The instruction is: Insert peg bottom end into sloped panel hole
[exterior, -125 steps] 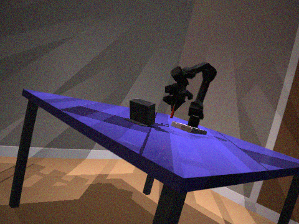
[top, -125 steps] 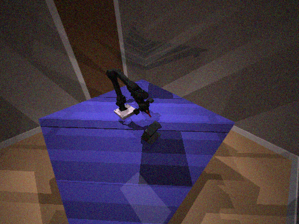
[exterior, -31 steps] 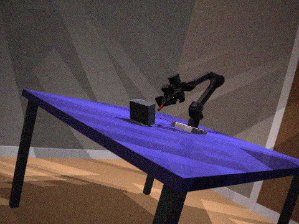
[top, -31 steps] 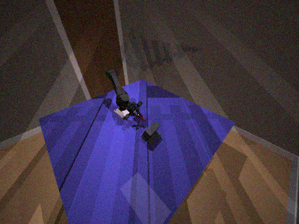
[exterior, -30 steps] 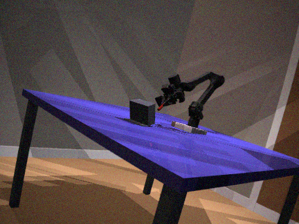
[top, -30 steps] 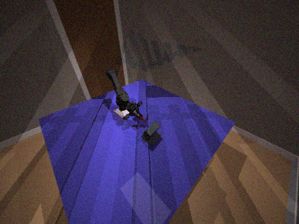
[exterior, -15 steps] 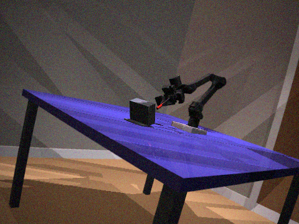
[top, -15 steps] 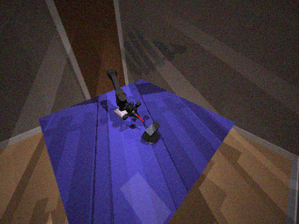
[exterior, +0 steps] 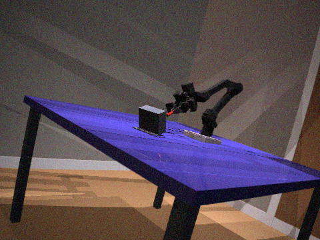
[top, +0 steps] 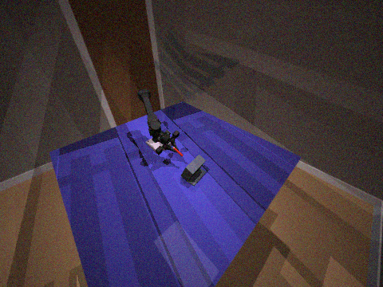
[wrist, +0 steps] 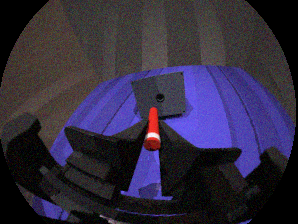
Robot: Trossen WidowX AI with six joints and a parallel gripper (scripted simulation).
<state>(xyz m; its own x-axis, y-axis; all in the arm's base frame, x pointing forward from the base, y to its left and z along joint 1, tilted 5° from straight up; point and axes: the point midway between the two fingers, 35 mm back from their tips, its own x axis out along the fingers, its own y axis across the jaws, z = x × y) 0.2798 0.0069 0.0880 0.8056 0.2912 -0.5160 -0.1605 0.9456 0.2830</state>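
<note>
Right now the dark sloped panel is 13 cm ahead of my gripper tip, 3 cm to the left of it and 6 cm below it. The rest, counted from my gripper tip: red peg (1 cm behind, 1 cm above).
</note>
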